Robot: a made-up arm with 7 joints. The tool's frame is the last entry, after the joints. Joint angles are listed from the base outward.
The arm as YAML. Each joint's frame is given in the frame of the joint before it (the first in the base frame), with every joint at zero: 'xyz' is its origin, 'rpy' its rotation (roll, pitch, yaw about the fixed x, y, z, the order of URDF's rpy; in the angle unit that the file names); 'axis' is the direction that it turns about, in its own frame. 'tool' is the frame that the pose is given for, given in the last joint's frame.
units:
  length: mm
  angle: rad
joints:
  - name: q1
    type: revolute
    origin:
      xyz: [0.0, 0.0, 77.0]
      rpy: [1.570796, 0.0, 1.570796]
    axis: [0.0, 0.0, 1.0]
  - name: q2
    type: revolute
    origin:
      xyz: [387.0, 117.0, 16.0]
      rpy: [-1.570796, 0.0, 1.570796]
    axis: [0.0, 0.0, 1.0]
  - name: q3
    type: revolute
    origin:
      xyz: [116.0, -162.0, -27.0]
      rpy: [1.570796, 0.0, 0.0]
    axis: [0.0, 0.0, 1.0]
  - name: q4
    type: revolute
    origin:
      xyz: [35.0, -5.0, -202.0]
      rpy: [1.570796, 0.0, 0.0]
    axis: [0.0, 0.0, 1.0]
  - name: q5
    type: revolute
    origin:
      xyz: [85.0, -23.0, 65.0]
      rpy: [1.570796, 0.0, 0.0]
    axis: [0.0, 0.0, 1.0]
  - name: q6
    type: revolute
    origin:
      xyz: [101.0, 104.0, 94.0]
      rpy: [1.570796, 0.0, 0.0]
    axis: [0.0, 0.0, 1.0]
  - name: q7
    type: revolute
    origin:
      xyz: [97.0, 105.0, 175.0]
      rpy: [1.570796, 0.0, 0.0]
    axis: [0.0, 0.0, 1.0]
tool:
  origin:
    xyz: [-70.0, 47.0, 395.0]
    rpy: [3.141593, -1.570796, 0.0]
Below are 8 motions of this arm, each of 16 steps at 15 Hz.
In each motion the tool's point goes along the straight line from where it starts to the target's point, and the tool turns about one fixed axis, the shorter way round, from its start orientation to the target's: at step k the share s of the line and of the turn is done. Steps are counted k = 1, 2, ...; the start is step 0. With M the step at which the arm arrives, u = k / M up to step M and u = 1 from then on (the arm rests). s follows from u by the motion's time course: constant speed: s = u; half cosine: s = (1 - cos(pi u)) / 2; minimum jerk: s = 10 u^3 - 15 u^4 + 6 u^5.
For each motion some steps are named. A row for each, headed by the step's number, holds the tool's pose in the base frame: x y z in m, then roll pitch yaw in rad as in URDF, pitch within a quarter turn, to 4 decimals.
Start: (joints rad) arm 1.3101 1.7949 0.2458 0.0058 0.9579 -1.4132 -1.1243
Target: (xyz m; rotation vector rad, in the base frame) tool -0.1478 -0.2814 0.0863 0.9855 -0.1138 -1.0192
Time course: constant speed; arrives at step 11
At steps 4, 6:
4: -0.1813 -0.1050 0.2299 0.3453 0.4615 -0.6972
6: -0.1718 -0.1554 0.1888 0.5029 0.4177 -0.7593

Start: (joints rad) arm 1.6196 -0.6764 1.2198 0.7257 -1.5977 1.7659 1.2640
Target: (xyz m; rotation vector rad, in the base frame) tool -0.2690 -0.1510 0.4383 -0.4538 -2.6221 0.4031
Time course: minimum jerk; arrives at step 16
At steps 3, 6, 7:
3: -0.1730 -0.1409 0.1914 -1.0925 0.3799 2.3893
6: -0.1959 -0.1433 0.2501 -1.4771 0.1650 2.3406
7: -0.2068 -0.1445 0.2784 -1.6543 0.0590 2.3476

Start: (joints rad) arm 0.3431 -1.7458 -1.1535 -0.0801 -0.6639 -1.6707 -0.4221
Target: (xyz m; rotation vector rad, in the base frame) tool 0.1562 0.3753 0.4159 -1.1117 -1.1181 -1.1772
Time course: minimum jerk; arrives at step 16
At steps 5, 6, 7, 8, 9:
5: 0.0543 0.2563 0.4120 2.1209 -0.2850 -2.7370
6: 0.0661 0.2702 0.4124 2.0421 -0.4327 -2.7908
7: 0.0796 0.2859 0.4129 1.9553 -0.6058 -2.8408
8: 0.0940 0.3028 0.4135 1.8610 -0.7936 -2.8793
9: 0.1085 0.3196 0.4141 1.7548 -0.9834 -2.8959

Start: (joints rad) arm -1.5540 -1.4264 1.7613 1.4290 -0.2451 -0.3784 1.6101
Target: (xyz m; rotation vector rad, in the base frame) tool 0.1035 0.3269 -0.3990 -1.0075 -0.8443 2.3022
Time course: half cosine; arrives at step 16
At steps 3, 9, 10, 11, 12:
3: 0.2168 0.0691 -0.4366 -1.9327 1.1974 1.1123
9: 0.1533 0.2136 -0.4155 -1.0910 0.8731 2.0621
10: 0.1417 0.2400 -0.4117 -1.0313 0.7875 2.1430
11: 0.1310 0.2643 -0.4081 -0.9886 0.7063 2.2060
12: 0.1216 0.2857 -0.4050 -0.9587 0.6336 2.2544

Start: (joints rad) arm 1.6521 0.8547 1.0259 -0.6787 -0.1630 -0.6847 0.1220
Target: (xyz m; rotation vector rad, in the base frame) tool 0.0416 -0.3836 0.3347 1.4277 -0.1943 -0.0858
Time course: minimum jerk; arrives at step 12
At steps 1, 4, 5, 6, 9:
1: -0.0631 -0.2807 0.3582 2.8886 0.0099 -0.9411
4: -0.0416 -0.3019 0.3533 2.6053 -0.1002 -0.8097
5: -0.0272 -0.3160 0.3501 2.4074 -0.1507 -0.7061
6: -0.0110 -0.3319 0.3465 2.1790 -0.1817 -0.5796
9: 0.0307 -0.3729 0.3371 1.5876 -0.1266 -0.2517

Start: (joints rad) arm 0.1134 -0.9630 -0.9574 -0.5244 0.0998 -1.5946 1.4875
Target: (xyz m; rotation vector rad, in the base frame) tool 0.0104 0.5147 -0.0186 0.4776 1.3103 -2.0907
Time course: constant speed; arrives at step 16
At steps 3, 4, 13, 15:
3: 0.0045 0.3734 0.2358 -0.9428 0.7734 -1.8900
4: 0.0050 0.3843 0.2163 -0.9522 0.7642 -1.9601
13: 0.0090 0.4821 0.0401 -0.9924 0.6680 -2.5586
15: 0.0099 0.5038 0.0010 -0.9908 0.6454 -2.6846

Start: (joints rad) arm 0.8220 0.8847 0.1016 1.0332 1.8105 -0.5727 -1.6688
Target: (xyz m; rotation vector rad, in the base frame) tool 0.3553 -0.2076 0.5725 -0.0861 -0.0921 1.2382
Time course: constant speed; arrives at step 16
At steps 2, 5, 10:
2: 0.1284 0.0934 0.7304 -2.4157 0.5527 -0.1659
5: 0.1770 0.0289 0.6966 -1.8694 0.7350 0.2071
10: 0.2581 -0.0786 0.6402 -0.8698 0.5966 0.9255

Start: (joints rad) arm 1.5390 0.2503 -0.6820 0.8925 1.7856 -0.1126 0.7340
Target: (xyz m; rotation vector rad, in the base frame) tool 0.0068 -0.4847 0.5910 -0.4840 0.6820 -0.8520
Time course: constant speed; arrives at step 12
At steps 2, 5, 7, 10, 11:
2: 0.1489 -0.1963 0.6058 -0.1745 0.6380 0.1495
5: 0.1063 -0.2828 0.6013 -0.3918 0.6200 -0.2456
7: 0.0779 -0.3405 0.5984 -0.5216 0.5714 -0.4961
10: 0.0352 -0.4270 0.5940 -0.6737 0.4546 -0.8379
11: 0.0210 -0.4559 0.5925 -0.7118 0.4069 -0.9426

